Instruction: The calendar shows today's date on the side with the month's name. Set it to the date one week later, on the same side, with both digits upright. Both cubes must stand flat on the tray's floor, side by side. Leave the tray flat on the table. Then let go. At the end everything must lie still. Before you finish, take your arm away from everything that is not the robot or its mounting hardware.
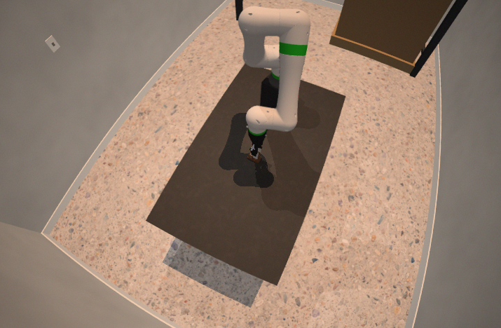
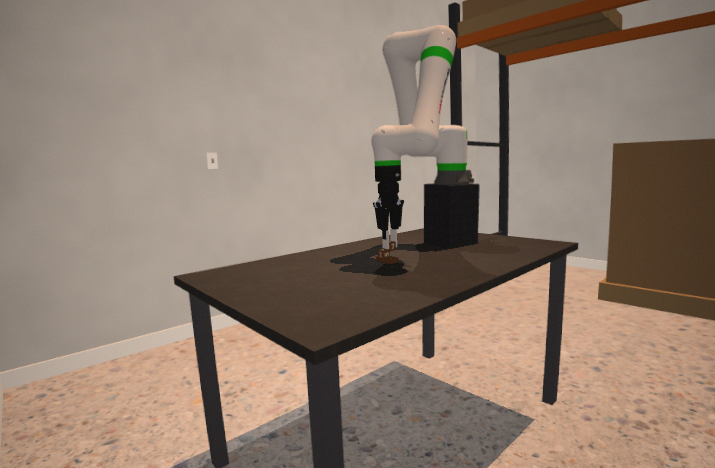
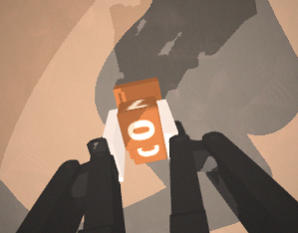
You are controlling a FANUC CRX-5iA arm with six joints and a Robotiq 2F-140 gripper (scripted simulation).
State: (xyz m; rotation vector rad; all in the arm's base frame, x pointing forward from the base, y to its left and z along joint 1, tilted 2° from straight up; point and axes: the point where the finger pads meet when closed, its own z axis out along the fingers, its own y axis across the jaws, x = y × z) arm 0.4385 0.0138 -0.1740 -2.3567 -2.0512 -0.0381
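The brown tray lies 8 cm below my hand and 2 cm to the right of it.
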